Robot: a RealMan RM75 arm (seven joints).
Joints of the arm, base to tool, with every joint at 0 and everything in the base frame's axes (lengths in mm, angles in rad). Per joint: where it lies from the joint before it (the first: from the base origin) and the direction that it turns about. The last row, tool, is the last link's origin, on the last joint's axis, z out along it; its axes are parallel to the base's.
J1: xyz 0 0 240.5 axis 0 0 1
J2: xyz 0 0 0 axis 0 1 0
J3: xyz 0 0 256 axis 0 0 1
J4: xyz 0 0 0 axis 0 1 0
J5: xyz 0 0 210 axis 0 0 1
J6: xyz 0 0 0 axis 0 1 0
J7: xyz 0 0 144 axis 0 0 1
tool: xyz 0 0 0
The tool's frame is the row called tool.
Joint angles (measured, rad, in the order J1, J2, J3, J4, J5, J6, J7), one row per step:
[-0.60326, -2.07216, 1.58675, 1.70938, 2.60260, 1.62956, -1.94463]
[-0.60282, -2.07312, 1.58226, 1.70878, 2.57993, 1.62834, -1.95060]
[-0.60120, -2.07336, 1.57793, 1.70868, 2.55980, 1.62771, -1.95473]
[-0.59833, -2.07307, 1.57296, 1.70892, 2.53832, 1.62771, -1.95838]
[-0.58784, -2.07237, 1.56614, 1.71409, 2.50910, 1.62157, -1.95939]
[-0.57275, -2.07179, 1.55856, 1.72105, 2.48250, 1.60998, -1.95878]
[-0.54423, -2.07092, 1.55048, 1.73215, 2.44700, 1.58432, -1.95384]
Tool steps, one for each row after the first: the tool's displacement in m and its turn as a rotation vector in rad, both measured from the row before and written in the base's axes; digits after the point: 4 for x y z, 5 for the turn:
[0.0020, -0.0013, -0.0011, -0.00958, -0.02232, 0.00647]
[0.0013, -0.0012, -0.0006, -0.00849, -0.01898, 0.00595]
[0.0010, -0.0014, -0.0004, -0.00907, -0.01947, 0.00696]
[0.0007, -0.0019, 0.0002, -0.00711, -0.02992, 0.00545]
[-0.0001, -0.0015, 0.0008, -0.00040, -0.03151, 0.00520]
[-0.0014, -0.0020, 0.0012, 0.00614, -0.04589, 0.00501]

